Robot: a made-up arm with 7 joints.
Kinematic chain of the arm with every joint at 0, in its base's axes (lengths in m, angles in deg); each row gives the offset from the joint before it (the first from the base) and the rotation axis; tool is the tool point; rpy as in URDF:
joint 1: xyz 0 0 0.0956 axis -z
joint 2: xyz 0 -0.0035 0.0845 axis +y
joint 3: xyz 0 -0.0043 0.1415 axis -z
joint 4: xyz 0 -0.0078 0.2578 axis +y
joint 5: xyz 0 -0.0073 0.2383 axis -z
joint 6: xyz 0 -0.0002 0.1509 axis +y
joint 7: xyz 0 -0.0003 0.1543 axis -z
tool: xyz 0 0 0 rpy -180 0 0
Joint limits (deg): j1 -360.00..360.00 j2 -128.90..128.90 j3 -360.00..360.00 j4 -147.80..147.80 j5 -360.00..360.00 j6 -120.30..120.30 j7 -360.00..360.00
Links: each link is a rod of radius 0.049 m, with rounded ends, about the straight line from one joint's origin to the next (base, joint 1, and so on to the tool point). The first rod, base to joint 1, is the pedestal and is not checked.
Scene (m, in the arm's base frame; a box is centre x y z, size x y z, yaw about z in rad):
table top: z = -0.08
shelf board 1: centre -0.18 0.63 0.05 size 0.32 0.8 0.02 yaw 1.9
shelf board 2: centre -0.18 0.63 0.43 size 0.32 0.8 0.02 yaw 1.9
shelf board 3: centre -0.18 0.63 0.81 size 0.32 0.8 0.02 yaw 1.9
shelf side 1: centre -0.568 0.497 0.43 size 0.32 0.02 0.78 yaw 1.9
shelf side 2: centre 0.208 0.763 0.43 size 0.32 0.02 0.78 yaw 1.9
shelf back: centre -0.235 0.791 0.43 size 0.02 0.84 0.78 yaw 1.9
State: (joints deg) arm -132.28 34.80 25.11 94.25 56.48 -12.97 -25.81
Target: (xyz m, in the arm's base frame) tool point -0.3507 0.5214 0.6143
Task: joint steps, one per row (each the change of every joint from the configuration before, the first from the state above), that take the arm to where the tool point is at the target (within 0.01 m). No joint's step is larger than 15 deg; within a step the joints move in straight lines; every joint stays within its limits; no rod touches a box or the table.
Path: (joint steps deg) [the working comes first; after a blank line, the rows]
Joints at the target: -139.43 13.65 20.69 74.85 55.36 -17.08 -25.81
Straight joint move there: touches shelf board 2.

1: -0.25 -10.98 -1.24 12.46 1.00 -1.01 0.00
2: -0.25 -10.99 -1.23 12.47 1.00 -1.01 0.00
3: -0.25 -10.98 -1.24 12.46 1.01 -1.01 0.00
4: -0.25 -10.99 -1.23 12.47 1.00 -1.00 0.00
5: -3.71 -4.91 -3.44 -11.48 -0.35 -1.89 0.00
6: -3.70 -4.91 -3.43 -11.49 -0.35 -1.89 0.00
7: -3.71 -4.92 -3.44 -11.48 -0.35 -1.88 0.00
8: 1.66 12.51 3.61 -11.60 -1.36 1.86 0.00
9: 1.66 12.51 3.61 -11.60 -1.36 1.86 0.00
10: 1.65 12.51 3.61 -11.61 -1.36 1.86 0.00

